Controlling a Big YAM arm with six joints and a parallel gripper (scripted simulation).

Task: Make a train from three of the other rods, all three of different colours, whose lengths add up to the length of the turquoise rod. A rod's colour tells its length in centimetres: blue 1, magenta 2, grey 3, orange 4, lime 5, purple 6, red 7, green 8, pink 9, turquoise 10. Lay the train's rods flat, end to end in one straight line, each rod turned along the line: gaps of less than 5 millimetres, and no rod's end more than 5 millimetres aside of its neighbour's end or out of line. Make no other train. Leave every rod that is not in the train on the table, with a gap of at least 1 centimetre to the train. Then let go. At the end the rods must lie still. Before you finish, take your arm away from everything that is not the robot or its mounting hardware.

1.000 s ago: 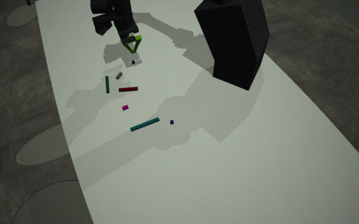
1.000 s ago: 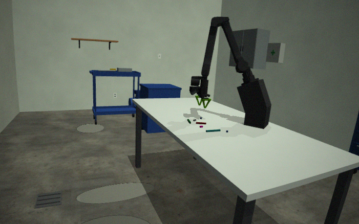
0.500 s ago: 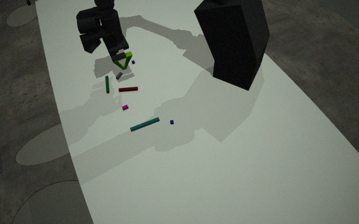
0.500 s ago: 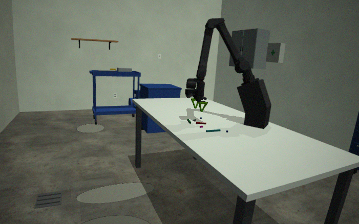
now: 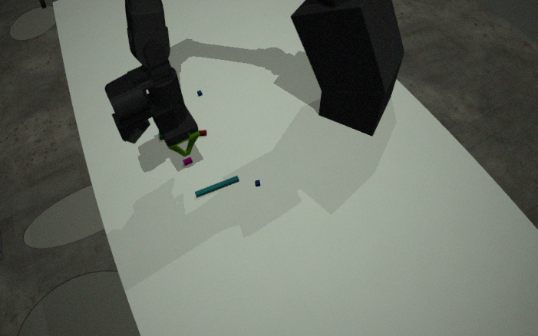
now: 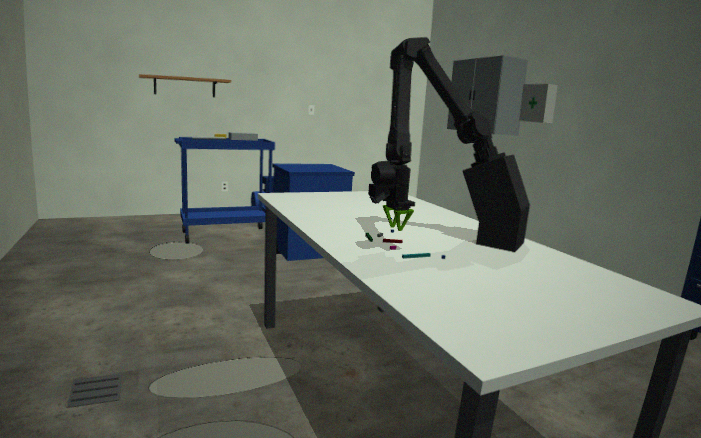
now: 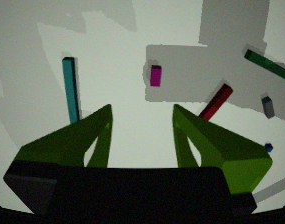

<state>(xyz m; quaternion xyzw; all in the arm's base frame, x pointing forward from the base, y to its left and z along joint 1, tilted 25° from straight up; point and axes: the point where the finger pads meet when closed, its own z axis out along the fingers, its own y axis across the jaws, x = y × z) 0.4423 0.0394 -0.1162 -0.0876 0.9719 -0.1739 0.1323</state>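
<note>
Now: hand 80 mm above the magenta rod and 10 mm to the left of it. Also, from my hand: green rod (150 mm to the right, 80 mm below, 30 mm ahead); then turquoise rod (80 mm to the left, 80 mm below, 40 mm behind); then red rod (90 mm to the right, 80 mm below, 30 mm behind).
</note>
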